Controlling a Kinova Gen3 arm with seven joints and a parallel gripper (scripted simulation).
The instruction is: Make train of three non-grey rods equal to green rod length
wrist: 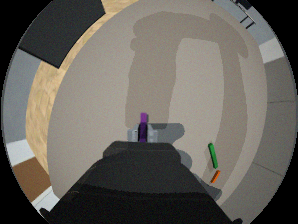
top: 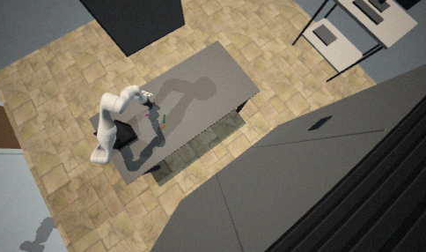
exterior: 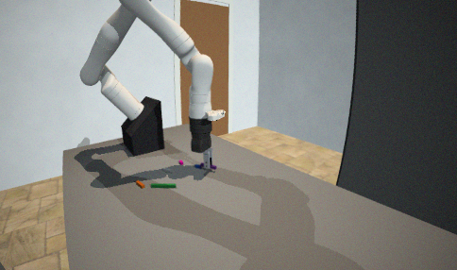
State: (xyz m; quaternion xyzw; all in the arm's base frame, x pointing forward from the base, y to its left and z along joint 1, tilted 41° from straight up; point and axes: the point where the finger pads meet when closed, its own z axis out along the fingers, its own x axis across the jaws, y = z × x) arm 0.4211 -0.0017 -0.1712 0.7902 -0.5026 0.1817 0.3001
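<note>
Now: hand 1 cm above the purple rod. Also, from my hand: magenta rod (11 cm behind, 5 cm to the right, 3 cm below); then green rod (1 cm ahead, 18 cm to the right, 3 cm below); then grey rod (8 cm behind, 13 cm to the right, 3 cm below).
</note>
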